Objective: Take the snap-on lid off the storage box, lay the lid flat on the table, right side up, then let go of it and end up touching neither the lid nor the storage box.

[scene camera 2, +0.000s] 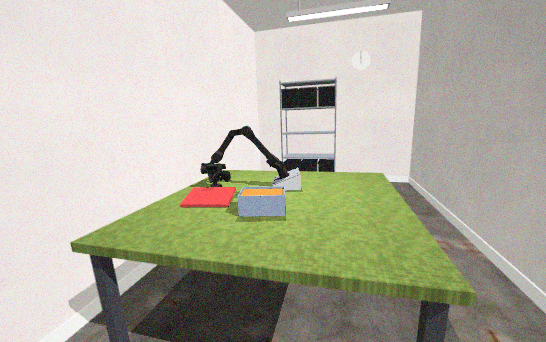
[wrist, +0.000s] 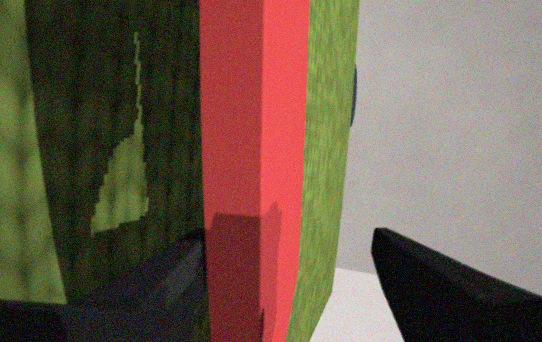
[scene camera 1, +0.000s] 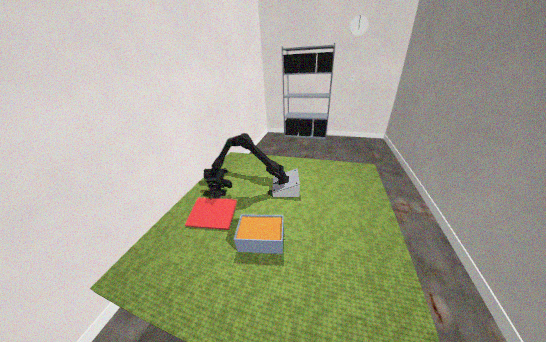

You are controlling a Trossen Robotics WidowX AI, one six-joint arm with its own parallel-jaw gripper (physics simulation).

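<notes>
The red lid [scene camera 1: 212, 214] [scene camera 2: 208, 197] [wrist: 235, 125] looks level, left of the storage box; full contact with the table cannot be made out. The blue-grey storage box [scene camera 1: 260, 246] [scene camera 2: 262, 205] stands upright and uncovered, with an orange inside. My gripper [scene camera 1: 215, 195] [scene camera 2: 215, 185] [wrist: 292, 240] is open at the lid's far edge. In the wrist view the edge passes between the parted fingers. The left-hand finger is close against the lid's side, and whether it touches is unclear. The right-hand finger stands apart from the lid. The gripper is clear of the storage box.
The arm's light grey base [scene camera 1: 286, 189] [scene camera 2: 290, 181] stands behind the box, a little right. The table [scene camera 1: 340, 260] [scene camera 2: 340, 235] has a green top. A wall runs along the left side. A shelf rack [scene camera 1: 307, 95] [scene camera 2: 308, 133] stands against the back wall.
</notes>
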